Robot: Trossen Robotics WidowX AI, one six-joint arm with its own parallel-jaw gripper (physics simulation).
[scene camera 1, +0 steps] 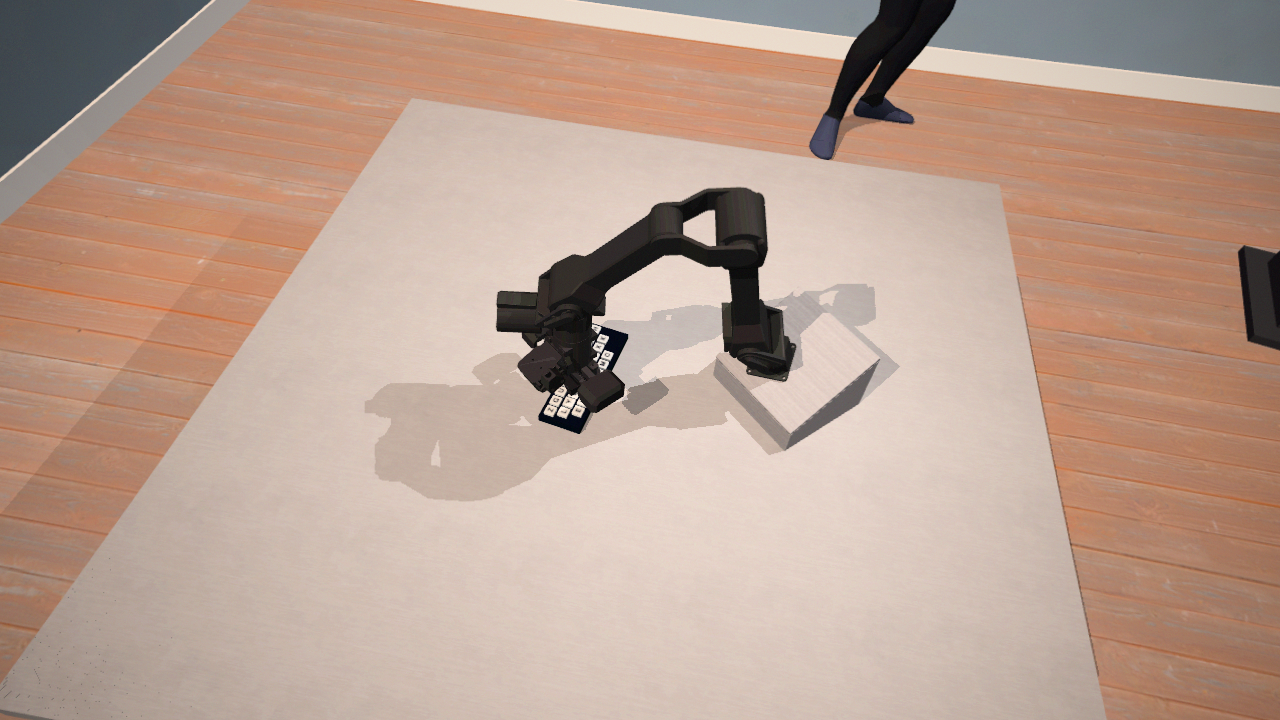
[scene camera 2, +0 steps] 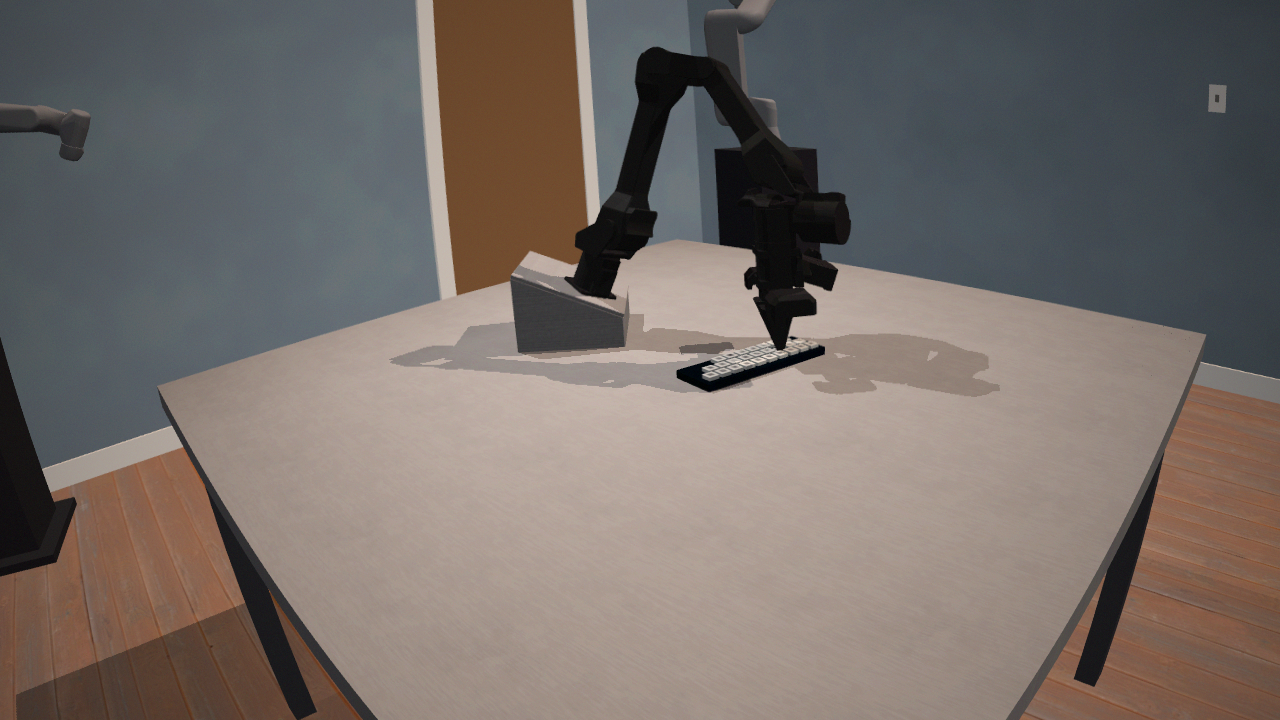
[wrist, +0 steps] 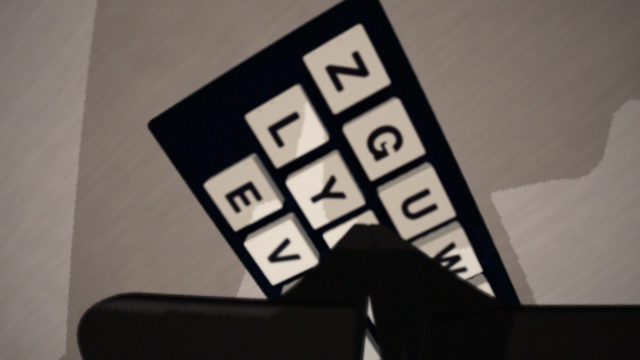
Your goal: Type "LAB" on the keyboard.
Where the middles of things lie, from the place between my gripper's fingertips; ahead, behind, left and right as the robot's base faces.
Right now the dark keyboard (scene camera 2: 693, 374) is 5 cm to the right of my hand.
